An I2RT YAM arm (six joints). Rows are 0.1 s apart.
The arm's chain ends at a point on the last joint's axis. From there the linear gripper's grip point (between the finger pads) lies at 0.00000 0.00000 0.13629 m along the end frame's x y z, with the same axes.
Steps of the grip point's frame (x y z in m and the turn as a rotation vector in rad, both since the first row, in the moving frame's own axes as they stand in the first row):
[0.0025, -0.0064, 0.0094, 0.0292, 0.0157, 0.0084]
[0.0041, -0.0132, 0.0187, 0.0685, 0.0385, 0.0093]
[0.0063, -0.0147, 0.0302, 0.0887, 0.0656, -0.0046]
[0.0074, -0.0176, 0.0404, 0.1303, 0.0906, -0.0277]
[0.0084, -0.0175, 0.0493, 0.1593, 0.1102, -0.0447]
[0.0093, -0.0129, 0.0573, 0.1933, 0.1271, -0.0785]
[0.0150, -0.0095, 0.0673, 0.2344, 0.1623, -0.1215]
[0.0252, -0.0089, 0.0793, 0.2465, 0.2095, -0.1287]
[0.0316, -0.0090, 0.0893, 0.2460, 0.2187, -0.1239]
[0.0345, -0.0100, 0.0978, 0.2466, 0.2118, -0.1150]
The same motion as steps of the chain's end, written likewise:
[0.0003, -0.0024, 0.0095, 0.0292, 0.0157, 0.0084]
[-0.0012, -0.0039, 0.0191, 0.0685, 0.0385, 0.0093]
[-0.0026, -0.0026, 0.0310, 0.0887, 0.0656, -0.0046]
[-0.0046, 0.0003, 0.0421, 0.1303, 0.0906, -0.0277]
[-0.0060, 0.0044, 0.0518, 0.1593, 0.1102, -0.0447]
[-0.0068, 0.0139, 0.0609, 0.1933, 0.1271, -0.0785]
[-0.0048, 0.0233, 0.0728, 0.2344, 0.1623, -0.1215]
[-0.0006, 0.0258, 0.0864, 0.2465, 0.2095, -0.1287]
[0.0045, 0.0257, 0.0966, 0.2460, 0.2187, -0.1239]
[0.0081, 0.0246, 0.1049, 0.2466, 0.2118, -0.1150]

